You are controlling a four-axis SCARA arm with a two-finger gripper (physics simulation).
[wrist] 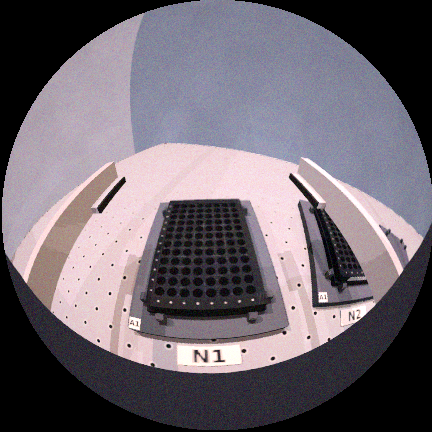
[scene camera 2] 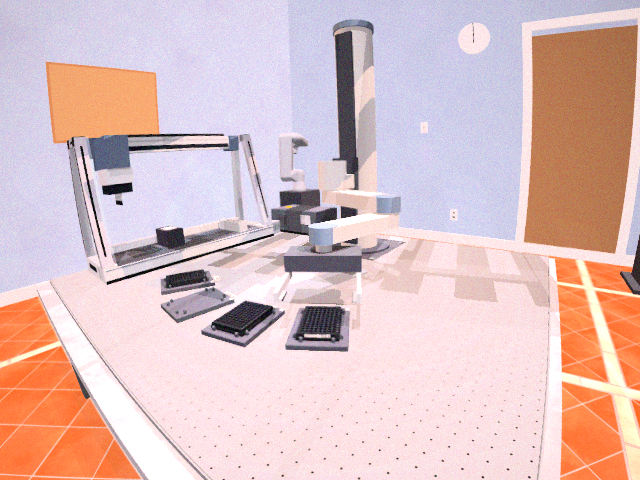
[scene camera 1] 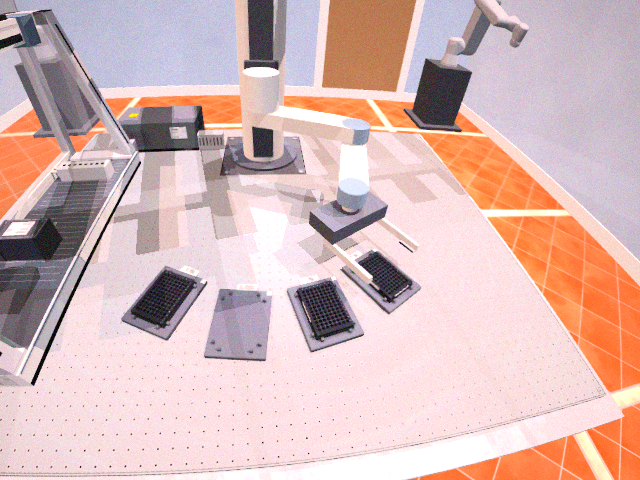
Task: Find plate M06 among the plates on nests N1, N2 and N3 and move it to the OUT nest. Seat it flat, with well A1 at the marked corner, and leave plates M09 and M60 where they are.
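Where they show: gripper, fingertip midpoint: (wrist: 205,162) (scene camera 2: 316,298) (scene camera 1: 395,263); arm's base at its link origin: (scene camera 1: 263,156).
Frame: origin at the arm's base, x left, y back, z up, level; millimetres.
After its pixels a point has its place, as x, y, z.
My gripper (scene camera 1: 393,263) @(293, -651, 98) (scene camera 2: 319,298) @(293, -651, 98) (wrist: 205,162) @(293, -651, 98) is open and empty, its fingers above and to either side of the dark plate (scene camera 1: 388,273) @(297, -631, 39) (scene camera 2: 320,321) @(290, -637, 39) (wrist: 205,250) @(277, -621, 37) on nest N1 (scene camera 2: 317,345) @(328, -697, 25) (wrist: 210,327) @(243, -569, 25). A second dark plate (scene camera 1: 324,308) @(127, -714, 35) (scene camera 2: 242,316) @(133, -718, 37) (wrist: 340,252) @(149, -675, 36) lies on nest N2 (scene camera 1: 336,341) @(142, -789, 25) (wrist: 312,255) @(181, -670, 24), partly behind a finger in the wrist view. A third dark plate (scene camera 1: 164,298) @(-217, -671, 39) (scene camera 2: 186,277) @(-210, -665, 38) lies on the leftmost nest (scene camera 1: 184,307) @(-175, -686, 25). The OUT nest (scene camera 1: 239,322) @(-54, -730, 25) (scene camera 2: 197,303) @(-39, -732, 25) is bare, with small corner posts. A pale label shows on the N1 plate's outer end; no plate number is readable.
A gantry frame (scene camera 2: 186,254) @(-450, -529, 39) with a black box (scene camera 1: 28,240) @(-535, -565, 126) (scene camera 2: 170,236) @(-515, -556, 109) stands left of the nests. A dark grey instrument (scene camera 1: 162,126) @(-369, 35, 115) (scene camera 2: 305,218) @(-312, 32, 96) stands behind, beside the arm's column (scene camera 1: 262,98) @(4, -225, 304) (scene camera 2: 365,103) @(64, -38, 574). The N1 sign (wrist: 209,355) @(233, -548, 15) and A1 tag (wrist: 134,323) @(290, -536, 25) are readable.
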